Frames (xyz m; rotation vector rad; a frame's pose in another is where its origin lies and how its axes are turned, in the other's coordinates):
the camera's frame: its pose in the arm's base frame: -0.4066 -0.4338 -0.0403 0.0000 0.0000 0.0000
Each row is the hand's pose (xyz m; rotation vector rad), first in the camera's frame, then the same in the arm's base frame.
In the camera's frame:
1: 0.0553 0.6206 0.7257 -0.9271 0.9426 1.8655
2: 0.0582 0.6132 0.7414 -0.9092 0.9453 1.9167
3: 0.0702 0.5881 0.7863 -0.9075 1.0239 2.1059
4: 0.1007 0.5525 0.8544 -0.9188 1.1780 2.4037
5: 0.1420 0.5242 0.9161 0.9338 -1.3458 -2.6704
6: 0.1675 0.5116 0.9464 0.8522 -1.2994 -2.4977
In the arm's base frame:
1: -0.3513 0.1868 0.6854 -0.9271 0.9426 1.8655
2: -0.3484 0.1794 0.7011 -0.9092 0.9453 1.9167
3: -0.3364 0.1543 0.7460 -0.9075 1.0239 2.1059
4: -0.3059 0.1187 0.8141 -0.9188 1.1780 2.4037
5: -0.2646 0.0904 0.8758 0.9338 -1.3458 -2.6704
6: -0.2391 0.0778 0.9061 0.8522 -1.2994 -2.4977

